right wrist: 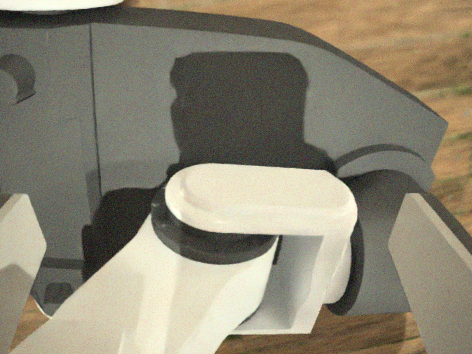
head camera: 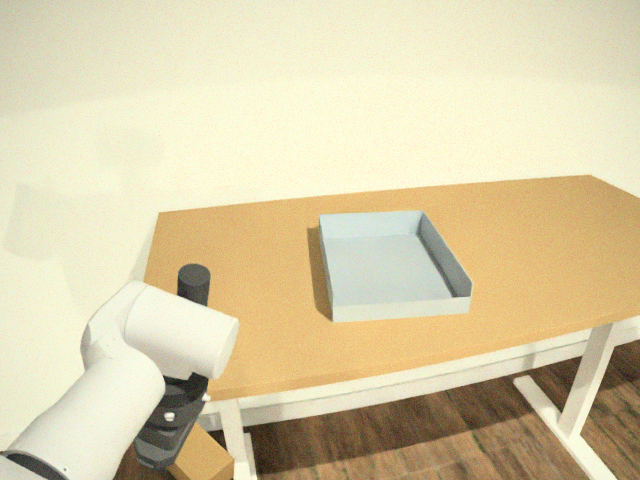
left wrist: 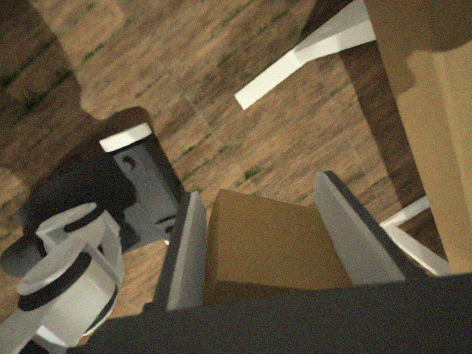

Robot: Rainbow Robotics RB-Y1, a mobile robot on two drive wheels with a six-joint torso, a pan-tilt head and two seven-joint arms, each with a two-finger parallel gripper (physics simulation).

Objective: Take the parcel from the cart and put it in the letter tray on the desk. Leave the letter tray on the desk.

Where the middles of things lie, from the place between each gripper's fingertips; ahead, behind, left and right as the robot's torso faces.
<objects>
Now: left hand 4 cm to the left of the parcel (left wrist: 256, 247), 3 cm past it and 1 cm below it. Also, from my left hand: letter tray (head camera: 378, 265) 43 cm ahead, 37 cm to the right, 6 cm above.
The parcel is 60 cm ahead of my right hand, 40 cm to the left of it and 42 cm above it. The rest, counted from my right hand: letter tray: 106 cm ahead, 7 cm to the left, 46 cm above.
</objects>
